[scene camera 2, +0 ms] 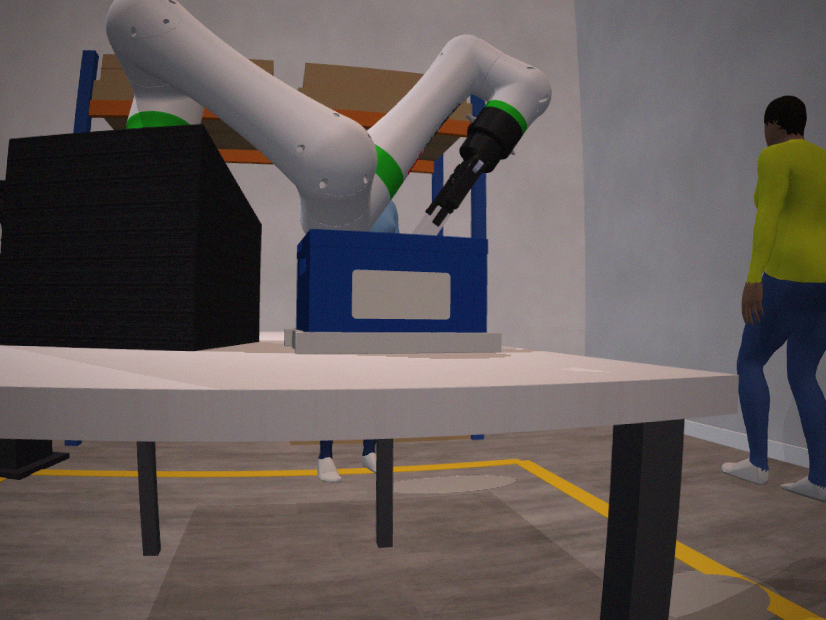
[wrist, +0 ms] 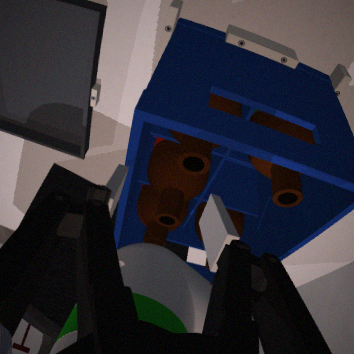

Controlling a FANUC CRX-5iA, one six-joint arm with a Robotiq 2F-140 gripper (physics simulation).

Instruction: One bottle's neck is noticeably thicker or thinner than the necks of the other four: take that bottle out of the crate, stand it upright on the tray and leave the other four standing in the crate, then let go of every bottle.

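Frame: origin at the arm's base, x ahead, y left, z up, level; centimetres.
Where they show: gripper, between the fingertips: (wrist: 164,195); arm's base, origin of its link: (scene camera 2: 152,175).
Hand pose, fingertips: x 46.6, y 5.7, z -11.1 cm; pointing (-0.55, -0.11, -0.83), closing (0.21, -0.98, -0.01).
Note:
Each offset is from my fingertips to the centre of the thing. "*": to the spot under its first point. Level surfaces: height alone.
The blue crate @(dz -9.6, dx -5.3, dy -7.2 cm) (scene camera 2: 325,258) (wrist: 240,80) stands on the table. In the wrist view, brown bottles stand inside: one @(dz -9.8, dx -6.6, dy -3.2 cm) (wrist: 172,172) with its wide mouth towards the camera, one (wrist: 171,200) below it, one @(dz -9.8, dx -14.7, dy -5.3 cm) (wrist: 155,234) partly hidden by the arm, one @(dz -9.8, dx +4.2, dy -9.3 cm) (wrist: 286,184) on the right, and one @(* dz -8.0, dx -9.3, dy -14.7 cm) (wrist: 237,222) mostly behind a finger pad. I cannot tell for certain which neck differs. My gripper (scene camera 2: 428,222) (wrist: 164,195) is partly open and empty, tilted just above the crate's rim. The dark tray @(* dz -17.9, dx -9.3, dy +18.1 cm) (wrist: 45,65) lies left of the crate in the wrist view.
A tall black block (scene camera 2: 100,246) stands left of the crate on the table @(dz -18.4 cm) (scene camera 2: 373,370). Light grey blocks (scene camera 2: 400,342) (wrist: 262,47) edge the crate's foot. A grey clip @(* dz -16.9, dx -9.0, dy +9.9 cm) (wrist: 95,94) sits at the tray's side. A person (scene camera 2: 790,213) stands at the far right.

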